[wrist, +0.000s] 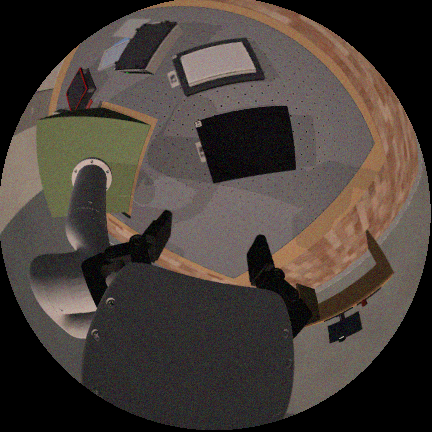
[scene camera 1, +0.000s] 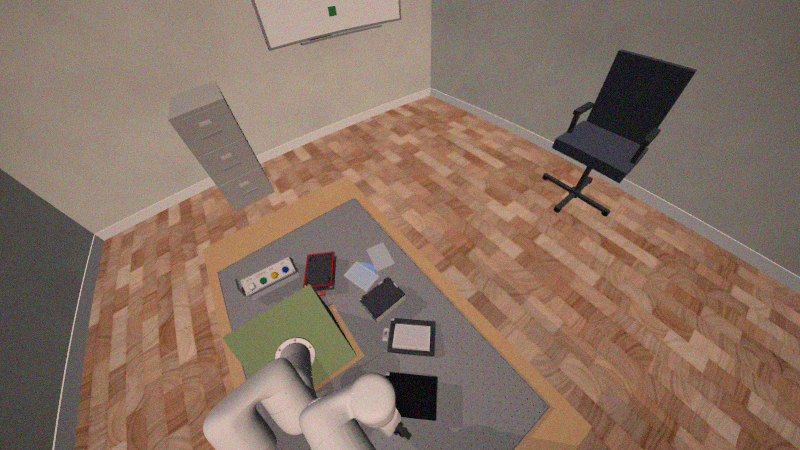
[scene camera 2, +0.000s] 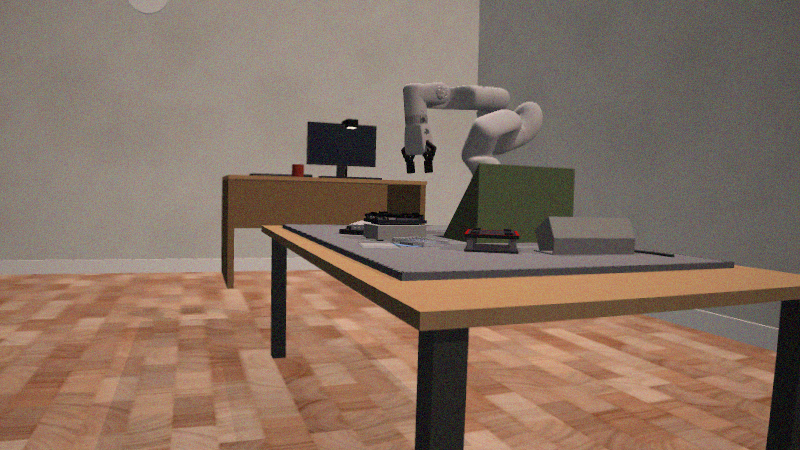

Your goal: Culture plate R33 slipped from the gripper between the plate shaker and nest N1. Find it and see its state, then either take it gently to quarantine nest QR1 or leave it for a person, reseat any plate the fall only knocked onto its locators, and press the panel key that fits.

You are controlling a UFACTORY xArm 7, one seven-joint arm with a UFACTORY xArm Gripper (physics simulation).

Labels:
same spot on shaker: (wrist: 147, 47) = (scene camera 2: 396, 218)

